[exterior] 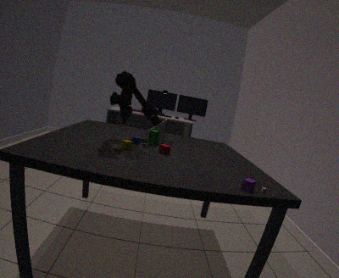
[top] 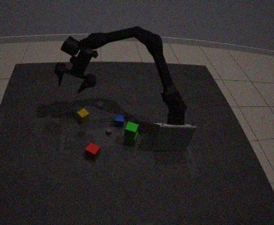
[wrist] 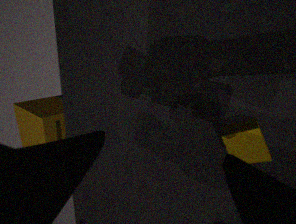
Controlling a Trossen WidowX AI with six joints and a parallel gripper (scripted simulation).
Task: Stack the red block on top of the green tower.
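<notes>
Right now my gripper tip is 9 cm past the red block, 25 cm to the right of it and 13 cm above it. From my gripper tip the other things lie so: blue cube: 23 cm behind, 8 cm to the left, 14 cm below; then yellow cube: 6 cm behind, 4 cm to the left, 14 cm below; then small grey piece: 17 cm behind, 14 cm to the left, 15 cm below.
</notes>
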